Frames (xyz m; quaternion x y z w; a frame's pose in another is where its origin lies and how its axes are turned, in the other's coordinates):
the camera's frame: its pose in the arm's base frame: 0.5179 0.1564 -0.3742 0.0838 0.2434 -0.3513 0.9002
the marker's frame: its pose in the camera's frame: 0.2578 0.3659 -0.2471 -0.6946 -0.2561 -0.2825 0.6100
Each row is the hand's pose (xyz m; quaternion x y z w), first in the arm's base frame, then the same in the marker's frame.
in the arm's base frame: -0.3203 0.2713 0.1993 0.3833 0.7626 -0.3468 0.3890
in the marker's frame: -0.5454 -0.9676 -0.9790 0.3233 0.7400 0.5571 0.1938
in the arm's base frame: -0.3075 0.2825 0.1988 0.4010 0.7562 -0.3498 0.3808
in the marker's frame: -0.5434 -0.9691 -0.9622 0.3300 0.7457 0.5513 0.1760
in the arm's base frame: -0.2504 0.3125 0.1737 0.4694 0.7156 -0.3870 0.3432
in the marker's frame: -0.5276 -0.9481 -0.8981 0.3614 0.7788 0.5010 0.1088
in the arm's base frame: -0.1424 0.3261 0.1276 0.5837 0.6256 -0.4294 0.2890
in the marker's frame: -0.4699 -0.8977 -0.8081 -0.4237 -0.8053 -0.4147 0.0090
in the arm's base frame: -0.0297 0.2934 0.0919 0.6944 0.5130 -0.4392 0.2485
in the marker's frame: -0.3766 -0.8438 -0.7495 -0.4951 -0.7913 -0.3341 0.1310
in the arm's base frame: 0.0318 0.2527 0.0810 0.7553 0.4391 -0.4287 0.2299
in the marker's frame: -0.3088 -0.8162 -0.7352 -0.5380 -0.7645 -0.2913 0.2033
